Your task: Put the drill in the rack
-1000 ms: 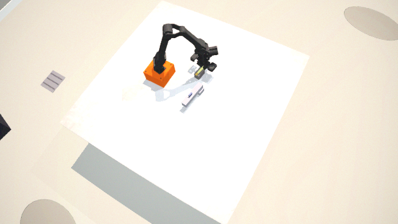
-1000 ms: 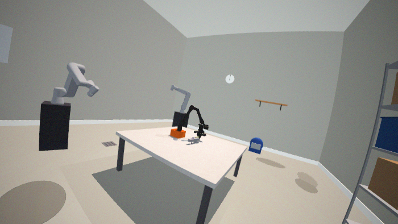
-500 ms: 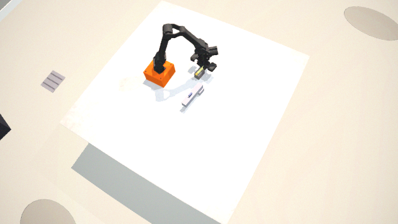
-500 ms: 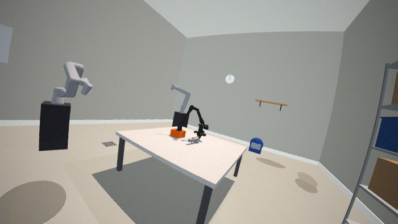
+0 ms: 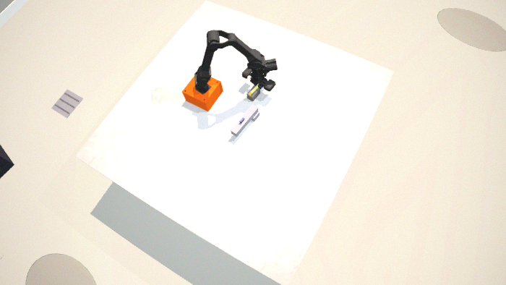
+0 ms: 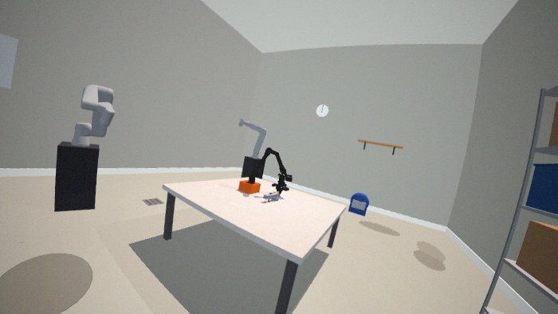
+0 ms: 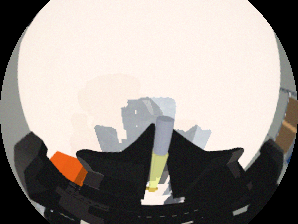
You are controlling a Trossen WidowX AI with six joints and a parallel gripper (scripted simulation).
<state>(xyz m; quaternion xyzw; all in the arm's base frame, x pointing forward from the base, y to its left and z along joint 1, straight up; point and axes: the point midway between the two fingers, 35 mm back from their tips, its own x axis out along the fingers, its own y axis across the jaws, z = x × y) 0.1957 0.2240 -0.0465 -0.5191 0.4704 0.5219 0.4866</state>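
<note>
Now: gripper tip 5 cm to the left of the grey-brown block and 1 cm below it. From my gripper tip the other things lie so: pale grey fixture: 21 cm to the right, 9 cm ahead, 3 cm above; then dark blue drill: 24 cm to the right, 9 cm ahead, 4 cm above.
</note>
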